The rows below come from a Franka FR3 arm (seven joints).
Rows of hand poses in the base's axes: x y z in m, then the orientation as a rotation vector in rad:
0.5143 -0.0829 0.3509 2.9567 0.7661 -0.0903
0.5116 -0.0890 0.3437 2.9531 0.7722 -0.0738
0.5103 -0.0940 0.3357 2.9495 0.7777 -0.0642
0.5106 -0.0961 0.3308 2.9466 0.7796 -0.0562
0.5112 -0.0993 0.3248 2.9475 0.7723 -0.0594
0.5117 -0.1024 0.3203 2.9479 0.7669 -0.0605
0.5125 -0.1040 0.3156 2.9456 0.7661 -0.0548
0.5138 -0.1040 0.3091 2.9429 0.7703 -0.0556
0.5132 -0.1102 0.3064 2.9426 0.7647 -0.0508
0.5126 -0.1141 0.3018 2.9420 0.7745 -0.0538
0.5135 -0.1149 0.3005 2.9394 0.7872 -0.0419
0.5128 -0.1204 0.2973 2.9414 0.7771 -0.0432
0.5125 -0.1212 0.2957 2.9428 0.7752 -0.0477
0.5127 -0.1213 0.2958 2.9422 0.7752 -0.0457
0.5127 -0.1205 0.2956 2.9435 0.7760 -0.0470
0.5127 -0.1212 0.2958 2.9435 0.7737 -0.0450
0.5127 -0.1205 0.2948 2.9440 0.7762 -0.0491
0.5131 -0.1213 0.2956 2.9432 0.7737 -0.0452
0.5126 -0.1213 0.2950 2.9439 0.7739 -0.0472
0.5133 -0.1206 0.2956 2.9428 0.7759 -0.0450
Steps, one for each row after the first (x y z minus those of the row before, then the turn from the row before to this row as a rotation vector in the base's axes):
-0.0027 -0.0061 -0.0072 0.0005 -0.0108 0.0050
-0.0013 -0.0050 -0.0080 -0.0006 -0.0064 0.0044
0.0003 -0.0021 -0.0049 -0.0010 -0.0056 0.0020
0.0006 -0.0032 -0.0060 -0.0015 0.0016 -0.0049
0.0005 -0.0031 -0.0045 -0.0011 0.0003 -0.0035
0.0008 -0.0016 -0.0047 -0.0015 -0.0042 0.0001
0.0013 0.0000 -0.0065 -0.0016 0.0003 0.0031
-0.0006 -0.0062 -0.0027 -0.0010 -0.0037 -0.0033
-0.0006 -0.0039 -0.0046 0.0014 0.0027 0.0062
0.0009 -0.0008 -0.0013 0.0026 -0.0070 0.0089
-0.0007 -0.0055 -0.0032 -0.0009 0.0003 -0.0068
-0.0003 -0.0008 -0.0016 0.0001 0.0030 -0.0016
0.0002 -0.0001 0.0001 -0.0003 -0.0014 0.0002
0.0000 0.0008 -0.0002 0.0012 0.0012 0.0002
0.0000 -0.0007 0.0002 -0.0003 -0.0015 -0.0014
0.0000 0.0007 -0.0010 0.0005 0.0030 0.0014
0.0004 -0.0008 0.0008 -0.0008 -0.0029 -0.0013
-0.0005 0.0000 -0.0006 0.0004 0.0015 -0.0001
0.0007 0.0007 0.0006 -0.0002 -0.0015 0.0015

